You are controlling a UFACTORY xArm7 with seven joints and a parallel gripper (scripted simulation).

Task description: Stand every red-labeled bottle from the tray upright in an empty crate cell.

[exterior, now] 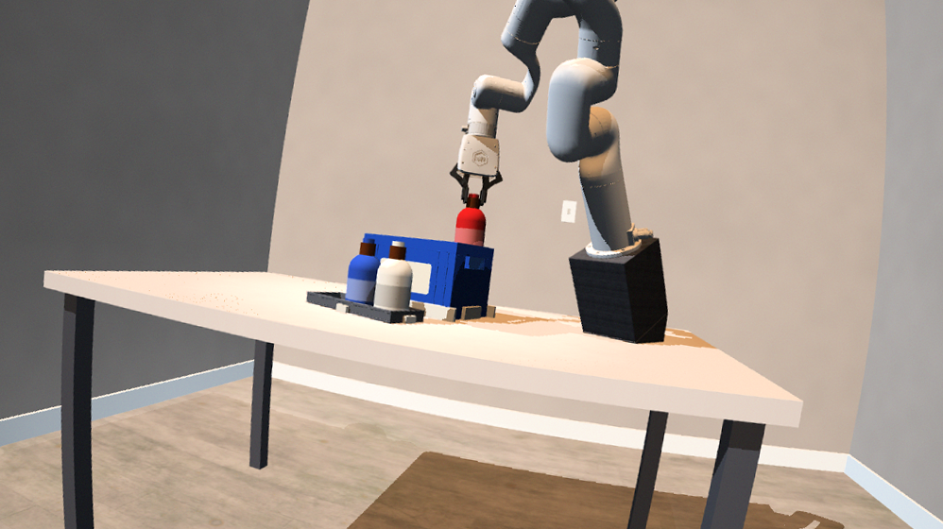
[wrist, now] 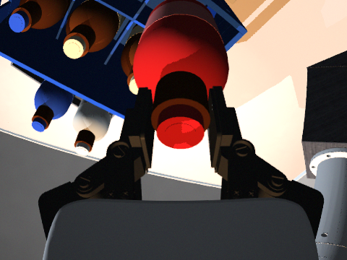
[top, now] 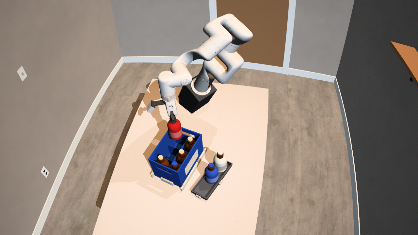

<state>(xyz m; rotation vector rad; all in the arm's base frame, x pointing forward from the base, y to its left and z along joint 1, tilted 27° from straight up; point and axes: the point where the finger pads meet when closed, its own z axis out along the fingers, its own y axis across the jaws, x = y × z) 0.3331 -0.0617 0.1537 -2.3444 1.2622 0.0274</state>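
Now: hand 7 cm above the red-labeled bottle. Also, from my hand: white-labeled bottle: 27 cm to the left, 21 cm below, 2 cm ahead; blue-labeled bottle: 25 cm to the left, 21 cm below, 11 cm ahead; blue crate: 21 cm below, 9 cm ahead, 4 cm to the left.
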